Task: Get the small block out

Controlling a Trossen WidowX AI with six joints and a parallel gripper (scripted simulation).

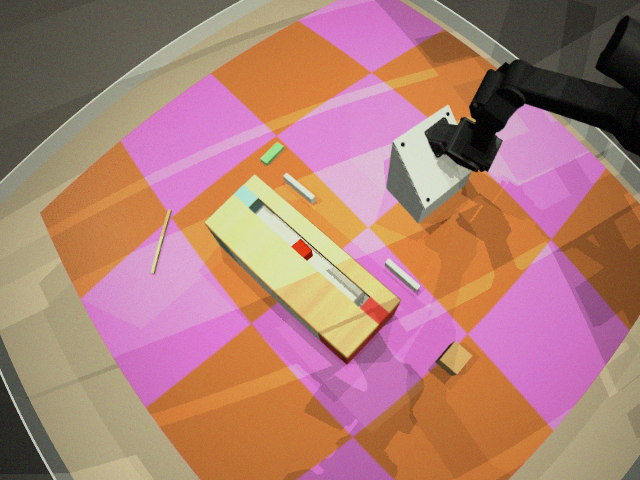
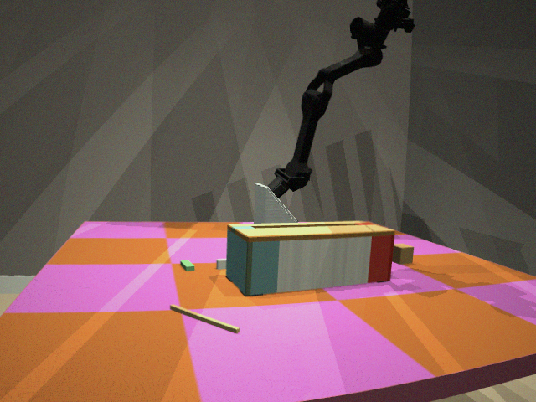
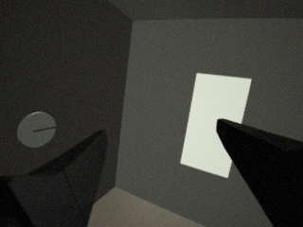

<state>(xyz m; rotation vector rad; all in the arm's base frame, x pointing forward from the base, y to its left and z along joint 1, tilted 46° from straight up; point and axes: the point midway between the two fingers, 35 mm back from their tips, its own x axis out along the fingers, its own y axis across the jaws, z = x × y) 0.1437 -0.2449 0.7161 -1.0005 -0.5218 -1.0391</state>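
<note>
Now: gripper tip 780 mm above the small red block, 370 mm to the left of it and 180 mm short of it. From my gripper tip the other things lie so: tan cube 840 mm below, 80 mm ahead, 10 mm to the right; thin wooden stick 860 mm below, 630 mm to the right, 400 mm ahead.
</note>
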